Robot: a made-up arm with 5 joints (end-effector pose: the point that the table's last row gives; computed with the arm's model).
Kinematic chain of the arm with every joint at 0, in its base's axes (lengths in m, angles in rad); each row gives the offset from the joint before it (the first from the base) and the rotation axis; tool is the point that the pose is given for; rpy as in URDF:
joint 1: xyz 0 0 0.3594 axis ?
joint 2: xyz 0 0 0 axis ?
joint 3: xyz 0.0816 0 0.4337 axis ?
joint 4: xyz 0.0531 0 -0.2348 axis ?
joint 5: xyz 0.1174 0 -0.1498 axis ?
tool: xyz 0 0 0 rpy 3.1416 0 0
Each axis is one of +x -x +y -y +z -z.
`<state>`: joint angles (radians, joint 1 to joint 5).
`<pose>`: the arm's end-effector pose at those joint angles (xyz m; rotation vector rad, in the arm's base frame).
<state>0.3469 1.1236 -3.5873 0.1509 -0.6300</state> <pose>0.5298 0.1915 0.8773 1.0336 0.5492 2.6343</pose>
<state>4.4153 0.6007 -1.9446 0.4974 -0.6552</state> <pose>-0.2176 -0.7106 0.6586 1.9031 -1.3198 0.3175</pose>
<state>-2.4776 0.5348 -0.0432 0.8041 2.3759</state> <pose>-0.0905 -0.0708 0.3052 1.8557 1.6108 1.8573</pose>
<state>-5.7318 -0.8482 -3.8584 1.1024 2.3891</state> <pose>-0.5778 -0.3554 0.7373 0.2812 -0.3683 -0.1975</pose>
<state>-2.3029 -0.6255 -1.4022 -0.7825 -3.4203</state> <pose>0.0420 0.0467 1.0899 0.3764 0.2353 -2.5511</pose>
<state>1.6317 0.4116 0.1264 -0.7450 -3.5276</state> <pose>-0.0194 0.3187 0.3729 -2.5117 1.5815 0.1798</pose>
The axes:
joint 1: +z
joint 2: +y
joint 3: +y
joint 4: +y
joint 5: -z

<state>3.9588 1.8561 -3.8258 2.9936 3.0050</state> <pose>-0.3572 -0.3807 0.1210 -2.2085 -1.1411 -1.3168</pose>
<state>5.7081 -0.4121 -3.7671 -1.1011 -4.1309</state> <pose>-0.3283 0.2128 0.6835 0.4691 -2.2325 -0.8814</pose>
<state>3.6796 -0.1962 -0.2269 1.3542 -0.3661</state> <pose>-0.0775 -0.0462 0.4248 -0.9663 1.9899 0.0954</pose>
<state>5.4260 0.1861 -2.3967 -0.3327 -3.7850</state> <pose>0.1993 -0.2302 1.1432 0.0701 0.6530 -1.4520</pose>
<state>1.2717 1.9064 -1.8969 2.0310 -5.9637</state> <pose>0.0727 0.2358 -0.1327 1.0741 0.5539 -1.3778</pose>
